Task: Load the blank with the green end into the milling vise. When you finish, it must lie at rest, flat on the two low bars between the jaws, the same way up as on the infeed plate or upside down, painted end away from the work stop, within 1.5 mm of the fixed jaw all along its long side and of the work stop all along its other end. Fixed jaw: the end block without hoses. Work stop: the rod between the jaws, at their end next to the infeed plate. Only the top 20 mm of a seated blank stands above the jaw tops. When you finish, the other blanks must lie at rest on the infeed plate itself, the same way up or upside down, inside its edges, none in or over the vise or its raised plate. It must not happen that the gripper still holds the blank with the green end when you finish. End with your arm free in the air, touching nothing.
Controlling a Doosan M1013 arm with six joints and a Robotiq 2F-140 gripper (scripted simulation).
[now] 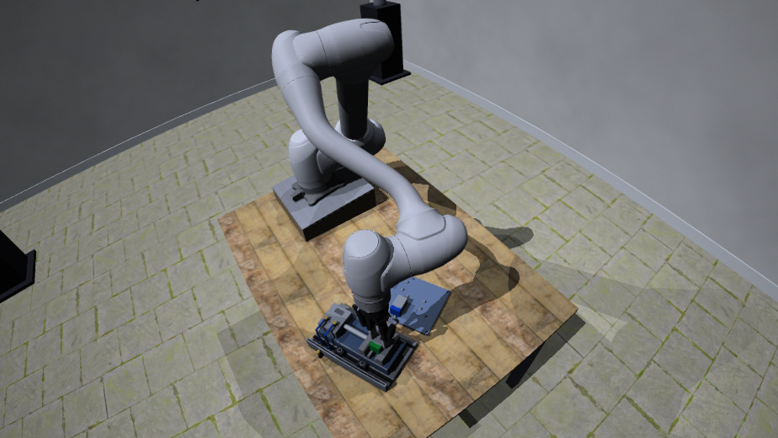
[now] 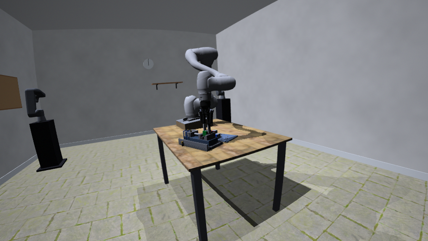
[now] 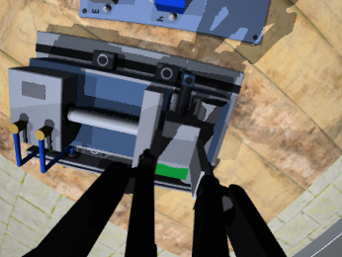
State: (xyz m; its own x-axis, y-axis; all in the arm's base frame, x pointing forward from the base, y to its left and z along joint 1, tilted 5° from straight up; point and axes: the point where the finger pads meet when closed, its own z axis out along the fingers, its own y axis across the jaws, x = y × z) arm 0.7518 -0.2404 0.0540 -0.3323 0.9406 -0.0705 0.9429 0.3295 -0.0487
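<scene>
Right now my hand is 50 mm above the work stop rod, 40 mm to the right of it and 20 mm past it. From my hand the other things lie so: blue-ended blank (150 mm to the left, 110 mm below, 100 mm behind); hose block (160 mm behind, 60 mm to the right, 60 mm below); moving jaw (60 mm below, 30 mm behind, 10 mm to the right).
</scene>
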